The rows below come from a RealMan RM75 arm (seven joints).
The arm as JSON. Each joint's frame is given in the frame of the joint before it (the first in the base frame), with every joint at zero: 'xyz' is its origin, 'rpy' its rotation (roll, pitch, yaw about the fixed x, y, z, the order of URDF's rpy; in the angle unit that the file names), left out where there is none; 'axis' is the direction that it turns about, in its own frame. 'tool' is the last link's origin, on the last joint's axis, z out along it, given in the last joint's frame.
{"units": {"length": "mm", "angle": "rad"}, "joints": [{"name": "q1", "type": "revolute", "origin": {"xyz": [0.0, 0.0, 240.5]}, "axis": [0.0, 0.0, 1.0]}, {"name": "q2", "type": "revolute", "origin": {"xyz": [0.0, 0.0, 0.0], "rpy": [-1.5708, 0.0, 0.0]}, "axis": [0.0, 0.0, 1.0]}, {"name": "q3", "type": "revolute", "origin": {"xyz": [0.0, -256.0, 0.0], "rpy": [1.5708, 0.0, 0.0]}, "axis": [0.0, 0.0, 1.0]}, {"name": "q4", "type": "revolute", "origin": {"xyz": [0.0, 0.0, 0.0], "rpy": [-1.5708, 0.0, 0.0]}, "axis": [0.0, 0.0, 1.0]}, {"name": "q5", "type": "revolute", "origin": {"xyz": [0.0, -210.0, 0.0], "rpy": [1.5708, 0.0, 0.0]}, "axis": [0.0, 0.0, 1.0]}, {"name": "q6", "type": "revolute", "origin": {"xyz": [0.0, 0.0, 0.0], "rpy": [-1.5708, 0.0, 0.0]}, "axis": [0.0, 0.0, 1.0]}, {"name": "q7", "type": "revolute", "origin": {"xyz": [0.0, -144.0, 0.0], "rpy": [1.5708, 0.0, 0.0]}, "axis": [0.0, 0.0, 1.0]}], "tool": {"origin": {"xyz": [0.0, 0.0, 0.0]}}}
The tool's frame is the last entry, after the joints.
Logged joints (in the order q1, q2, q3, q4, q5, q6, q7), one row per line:
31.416, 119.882, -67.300, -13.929, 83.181, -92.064, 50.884
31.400, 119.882, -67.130, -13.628, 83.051, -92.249, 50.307
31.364, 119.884, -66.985, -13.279, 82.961, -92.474, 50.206
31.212, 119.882, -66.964, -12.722, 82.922, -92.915, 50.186
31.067, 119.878, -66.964, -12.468, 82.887, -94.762, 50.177
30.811, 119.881, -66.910, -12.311, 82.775, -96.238, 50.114
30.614, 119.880, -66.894, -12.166, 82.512, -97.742, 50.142
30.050, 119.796, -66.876, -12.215, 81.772, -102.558, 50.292
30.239, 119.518, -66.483, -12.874, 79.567, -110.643, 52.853
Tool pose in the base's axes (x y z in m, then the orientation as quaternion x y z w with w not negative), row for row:
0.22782, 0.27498, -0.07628, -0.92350, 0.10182, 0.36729, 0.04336
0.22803, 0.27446, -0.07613, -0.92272, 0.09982, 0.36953, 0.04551
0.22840, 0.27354, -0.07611, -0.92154, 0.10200, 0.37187, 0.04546
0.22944, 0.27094, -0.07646, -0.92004, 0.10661, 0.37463, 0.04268
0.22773, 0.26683, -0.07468, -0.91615, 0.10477, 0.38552, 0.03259
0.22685, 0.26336, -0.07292, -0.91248, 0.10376, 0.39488, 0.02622
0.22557, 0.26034, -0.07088, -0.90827, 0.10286, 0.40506, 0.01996
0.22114, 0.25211, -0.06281, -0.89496, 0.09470, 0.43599, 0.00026
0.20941, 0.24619, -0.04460, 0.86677, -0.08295, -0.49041, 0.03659
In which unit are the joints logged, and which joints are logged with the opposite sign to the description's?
The joints are logged in degrees. Opposite sign: q5.
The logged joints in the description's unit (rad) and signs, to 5 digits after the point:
0.54831, 2.09234, -1.17461, -0.24311, -1.45178, -1.60682, 0.88809
0.54803, 2.09234, -1.17164, -0.23785, -1.44951, -1.61005, 0.87802
0.54741, 2.09237, -1.16911, -0.23176, -1.44794, -1.61398, 0.87626
0.54475, 2.09234, -1.16874, -0.22204, -1.44726, -1.62167, 0.87591
0.54222, 2.09227, -1.16874, -0.21761, -1.44665, -1.65391, 0.87575
0.53775, 2.09232, -1.16780, -0.21487, -1.44470, -1.67967, 0.87465
0.53432, 2.09230, -1.16752, -0.21234, -1.44011, -1.70592, 0.87514
0.52447, 2.09083, -1.16721, -0.21319, -1.42719, -1.78997, 0.87776
0.52777, 2.08598, -1.16035, -0.22469, -1.38871, -1.93108, 0.92246

